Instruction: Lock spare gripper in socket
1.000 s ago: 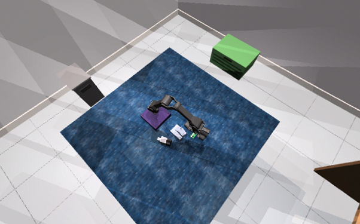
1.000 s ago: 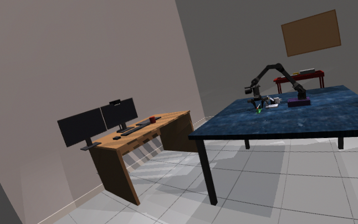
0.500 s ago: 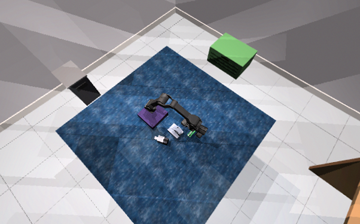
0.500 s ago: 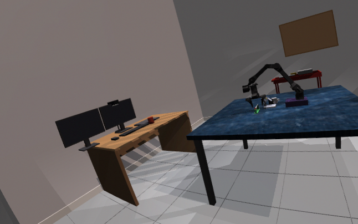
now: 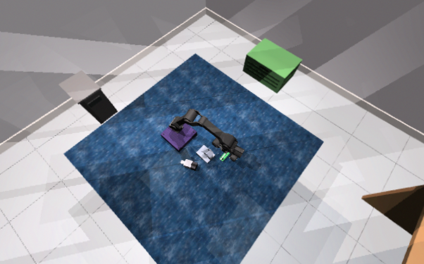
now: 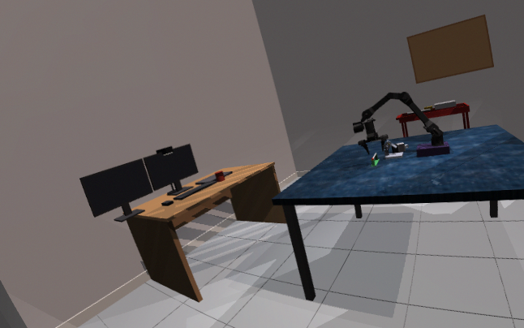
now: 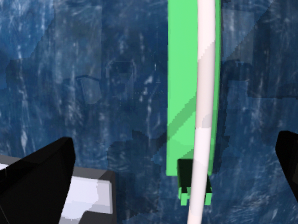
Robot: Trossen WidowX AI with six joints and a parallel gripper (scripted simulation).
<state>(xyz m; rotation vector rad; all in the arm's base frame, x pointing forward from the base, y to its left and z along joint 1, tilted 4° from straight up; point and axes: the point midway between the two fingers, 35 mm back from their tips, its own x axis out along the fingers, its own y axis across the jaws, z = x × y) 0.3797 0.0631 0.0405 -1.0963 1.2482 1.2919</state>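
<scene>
My gripper tip is now 4 cm above the green rest, 2 cm to the right of it and 1 cm short of it. Also, from my gripper tip: mount 8 cm to the right, 8 cm behind, 1 cm below; then spare gripper 21 cm to the right, 14 cm behind, 3 cm below.
</scene>
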